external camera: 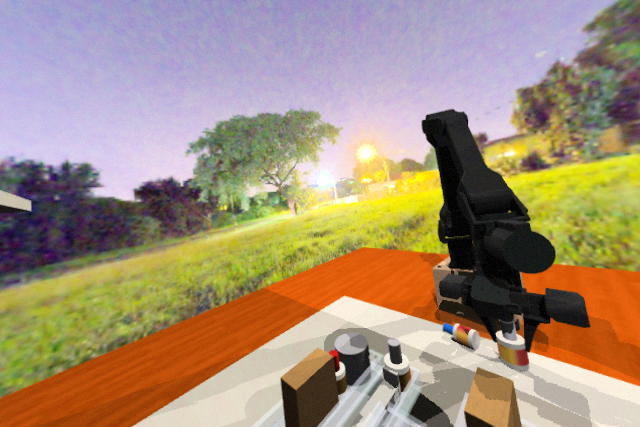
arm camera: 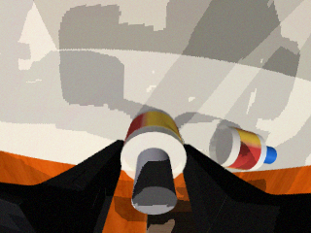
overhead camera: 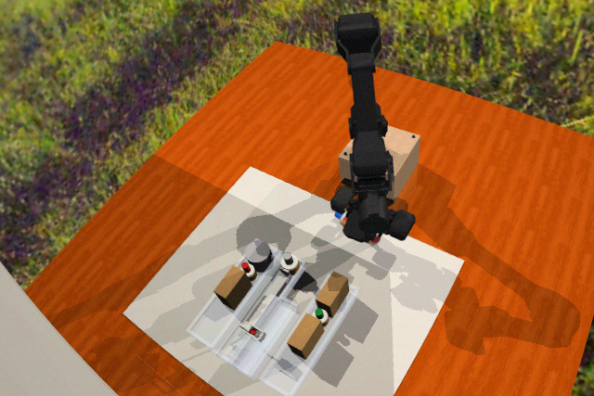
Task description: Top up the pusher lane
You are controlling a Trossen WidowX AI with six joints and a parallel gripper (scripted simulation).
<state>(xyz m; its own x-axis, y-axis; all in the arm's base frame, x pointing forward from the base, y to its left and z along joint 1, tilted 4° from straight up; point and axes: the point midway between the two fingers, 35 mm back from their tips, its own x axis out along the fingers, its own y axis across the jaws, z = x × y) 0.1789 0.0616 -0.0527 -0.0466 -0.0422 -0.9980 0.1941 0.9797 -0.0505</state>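
My gripper tip is now 140 mm short of the grey cylinder and 230 mm to the left of it. The rest, counted from my gripper tip: clear lane tray (290 mm ahead, 150 mm to the right, 10 mm below); then red mark (330 mm ahead, 140 mm to the right, 40 mm above).
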